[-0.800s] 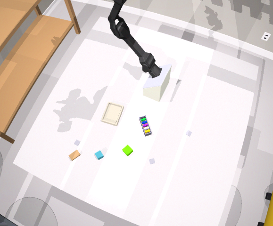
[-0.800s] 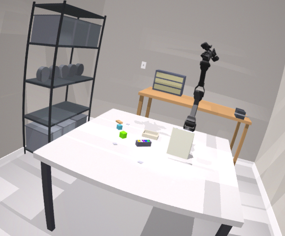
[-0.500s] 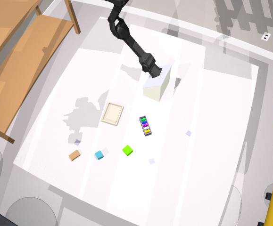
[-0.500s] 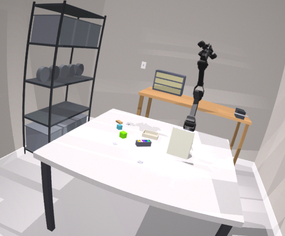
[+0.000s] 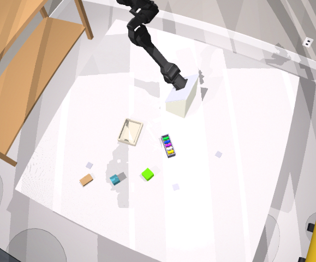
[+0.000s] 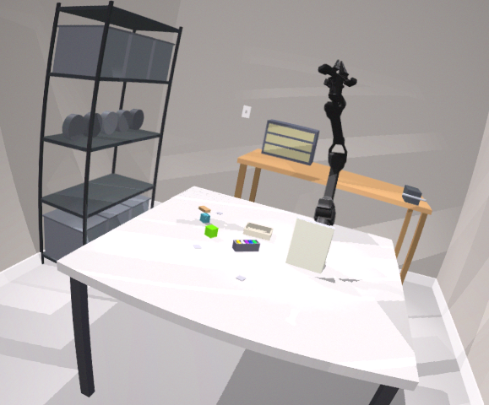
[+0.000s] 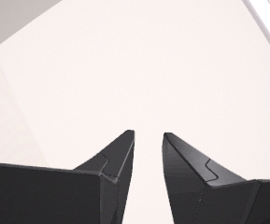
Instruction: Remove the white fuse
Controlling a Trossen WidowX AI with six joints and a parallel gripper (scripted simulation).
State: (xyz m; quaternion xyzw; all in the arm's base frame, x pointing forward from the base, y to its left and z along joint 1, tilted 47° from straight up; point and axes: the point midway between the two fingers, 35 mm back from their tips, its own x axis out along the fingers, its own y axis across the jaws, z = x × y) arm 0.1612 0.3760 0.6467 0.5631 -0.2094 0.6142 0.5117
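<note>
Now: the yellow fuse 890 mm below my gripper tip, 270 mm to the left of it and 250 mm ahead of it. The rest, counted from my gripper tip: cream tray: 910 mm below, 210 mm ahead, 30 mm to the left; green fuse: 890 mm below, 230 mm to the left, 190 mm ahead; blue fuse: 890 mm below, 240 mm to the left, 200 mm ahead.
</note>
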